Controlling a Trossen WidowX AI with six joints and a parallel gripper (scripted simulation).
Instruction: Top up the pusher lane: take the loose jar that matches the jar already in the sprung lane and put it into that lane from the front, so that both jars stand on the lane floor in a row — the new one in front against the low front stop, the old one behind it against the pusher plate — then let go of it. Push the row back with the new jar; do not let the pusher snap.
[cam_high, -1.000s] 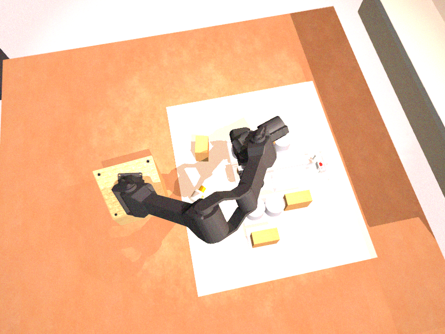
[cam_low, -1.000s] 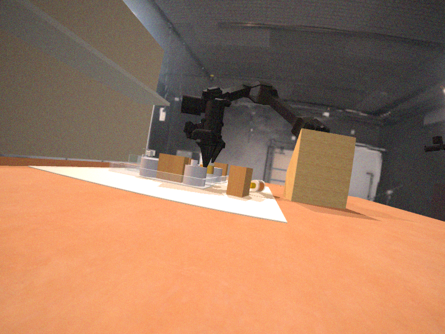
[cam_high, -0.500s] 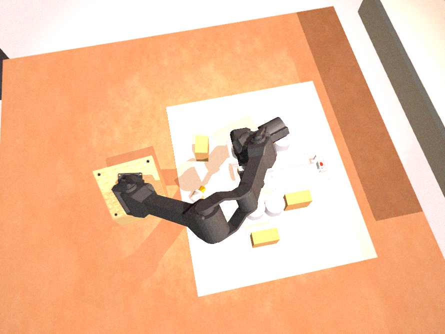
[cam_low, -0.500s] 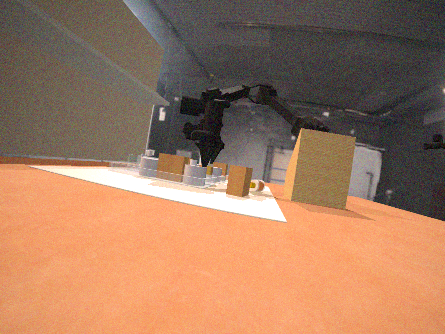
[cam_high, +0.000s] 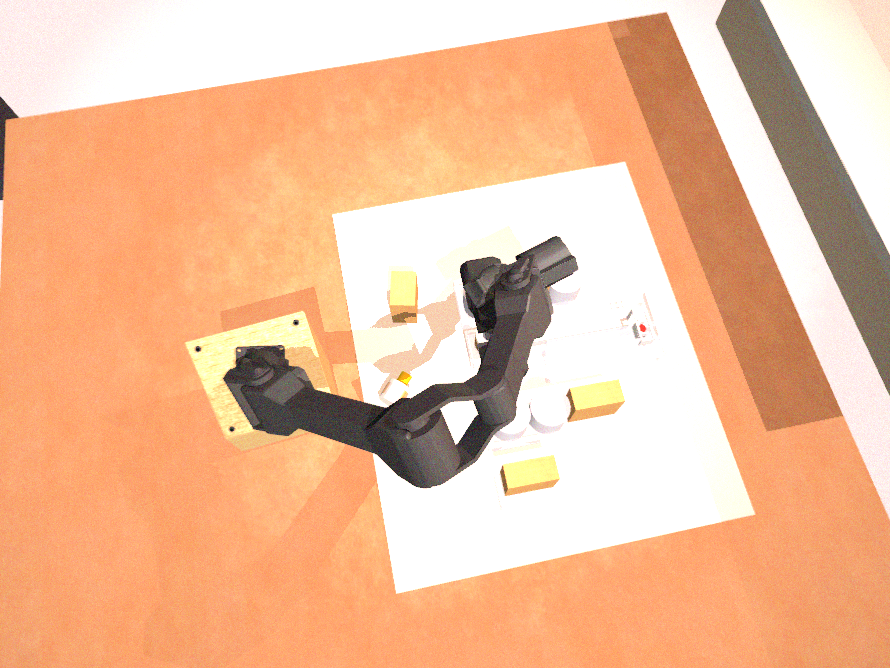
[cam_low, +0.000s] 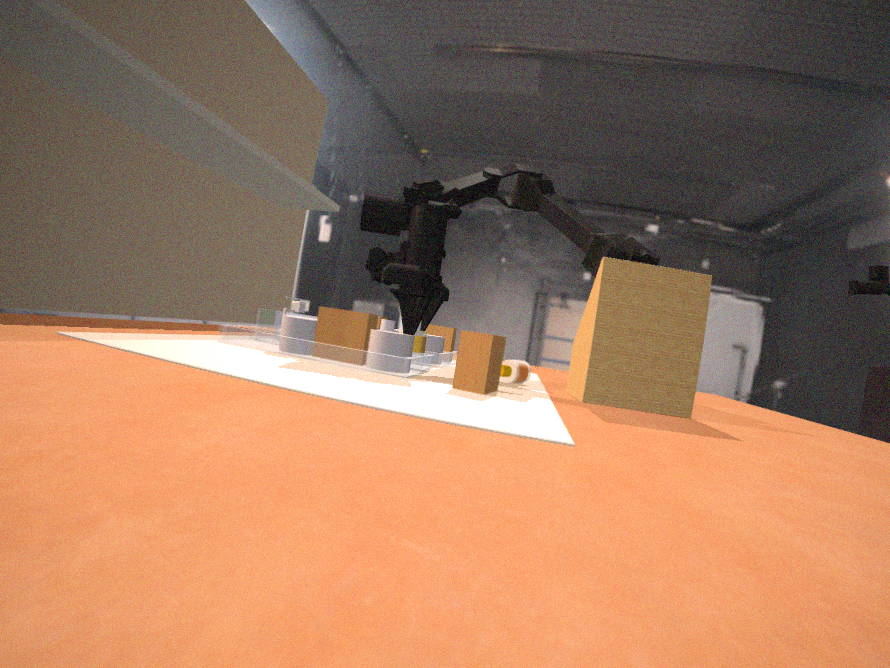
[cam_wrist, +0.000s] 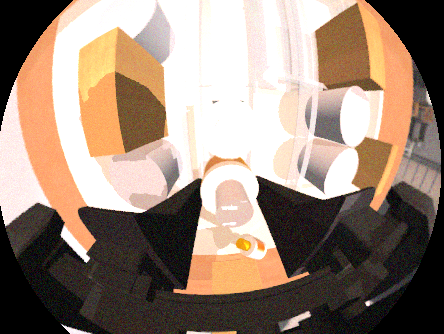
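The orange-brown block lies 13 cm behind my gripper tip, 9 cm to the left of it and 1 cm below it. From my gripper tip the other things lie so: red dot 23 cm ahead, 2 cm to the right, 3 cm above; then clear sprung lane 15 cm ahead, 1 cm to the right, 2 cm below.
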